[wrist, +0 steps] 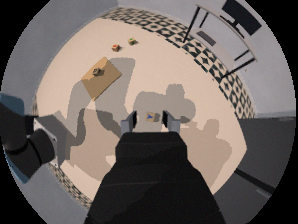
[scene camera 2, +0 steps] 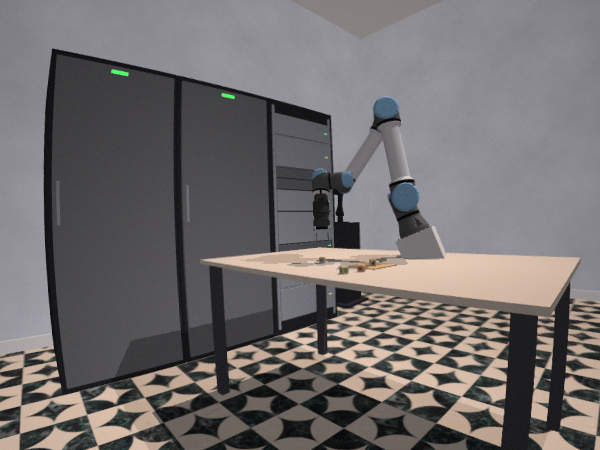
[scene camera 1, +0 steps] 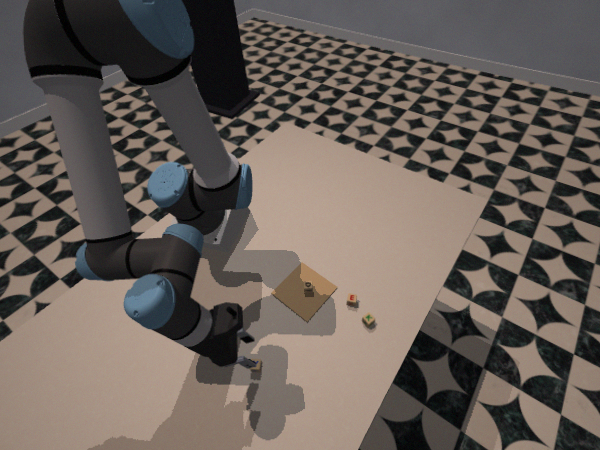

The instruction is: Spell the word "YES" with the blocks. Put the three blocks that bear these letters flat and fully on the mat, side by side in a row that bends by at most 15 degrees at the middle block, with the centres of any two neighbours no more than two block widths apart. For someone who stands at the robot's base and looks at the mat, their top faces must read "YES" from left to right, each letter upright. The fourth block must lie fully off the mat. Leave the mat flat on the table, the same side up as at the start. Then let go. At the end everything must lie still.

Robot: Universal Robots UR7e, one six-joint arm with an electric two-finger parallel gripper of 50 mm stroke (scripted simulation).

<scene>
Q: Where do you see a mat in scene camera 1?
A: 290,291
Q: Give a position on a mat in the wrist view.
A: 95,85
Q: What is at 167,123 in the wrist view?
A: My gripper.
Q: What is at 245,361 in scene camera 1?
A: My gripper.
</scene>
